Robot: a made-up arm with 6 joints. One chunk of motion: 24 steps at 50 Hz.
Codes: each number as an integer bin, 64 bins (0 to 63) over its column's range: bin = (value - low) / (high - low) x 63, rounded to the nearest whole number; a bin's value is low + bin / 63 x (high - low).
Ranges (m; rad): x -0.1..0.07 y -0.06..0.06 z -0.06..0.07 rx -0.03..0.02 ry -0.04..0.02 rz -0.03..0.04
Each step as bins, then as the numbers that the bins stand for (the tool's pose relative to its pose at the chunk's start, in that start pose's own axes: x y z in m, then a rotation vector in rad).
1 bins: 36 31 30 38 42 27
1 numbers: -0.0029 -0.0010 0.0019 0.0002 0.0000 0.0000
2 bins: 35 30 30 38 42 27
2 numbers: -0.0056 -0.0029 0.0019 0.0002 0.0000 0.0000
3 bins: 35 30 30 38 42 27
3 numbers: -0.0056 -0.0029 0.0019 0.0002 0.0000 0.0000
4 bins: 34 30 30 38 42 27
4 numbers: -0.0083 -0.0029 0.0019 0.0002 0.0000 0.0000
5 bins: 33 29 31 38 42 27
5 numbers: -0.0110 -0.0048 0.0040 0.0002 0.0000 0.0000
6 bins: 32 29 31 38 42 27
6 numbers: -0.0137 -0.0048 0.0040 0.0002 0.0000 0.0000
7 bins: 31 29 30 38 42 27
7 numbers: -0.0163 -0.0048 0.0019 0.0002 0.0000 0.0000
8 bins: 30 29 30 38 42 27
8 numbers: -0.0190 -0.0048 0.0019 0.0002 0.0000 0.0000
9 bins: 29 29 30 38 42 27
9 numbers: -0.0217 -0.0048 0.0019 0.0002 0.0000 0.0000
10 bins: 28 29 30 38 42 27
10 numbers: -0.0244 -0.0048 0.0019 0.0002 0.0000 0.0000
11 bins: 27 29 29 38 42 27
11 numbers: -0.0271 -0.0048 -0.0002 0.0002 0.0000 0.0000
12 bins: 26 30 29 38 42 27
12 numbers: -0.0298 -0.0029 -0.0002 0.0002 0.0000 0.0000
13 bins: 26 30 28 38 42 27
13 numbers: -0.0298 -0.0029 -0.0022 0.0002 0.0000 0.0000
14 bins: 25 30 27 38 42 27
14 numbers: -0.0325 -0.0029 -0.0043 0.0002 0.0000 0.0000
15 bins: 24 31 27 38 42 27
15 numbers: -0.0352 -0.0010 -0.0043 0.0002 0.0000 0.0000
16 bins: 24 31 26 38 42 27
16 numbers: -0.0352 -0.0010 -0.0063 0.0002 0.0000 0.0000
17 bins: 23 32 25 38 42 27
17 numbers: -0.0379 0.0010 -0.0084 0.0002 0.0000 0.0000
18 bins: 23 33 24 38 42 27
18 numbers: -0.0379 0.0029 -0.0105 0.0002 0.0000 0.0000
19 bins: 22 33 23 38 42 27
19 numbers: -0.0406 0.0029 -0.0125 0.0002 0.0000 0.0000
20 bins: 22 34 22 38 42 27
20 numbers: -0.0406 0.0048 -0.0146 0.0002 0.0000 0.0000
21 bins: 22 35 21 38 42 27
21 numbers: -0.0406 0.0067 -0.0167 0.0002 0.0000 0.0000
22 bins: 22 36 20 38 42 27
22 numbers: -0.0406 0.0086 -0.0187 0.0002 0.0000 0.0000
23 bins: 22 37 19 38 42 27
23 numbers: -0.0406 0.0105 -0.0208 0.0002 0.0000 0.0000
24 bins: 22 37 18 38 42 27
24 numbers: -0.0406 0.0105 -0.0229 0.0002 0.0000 0.0000
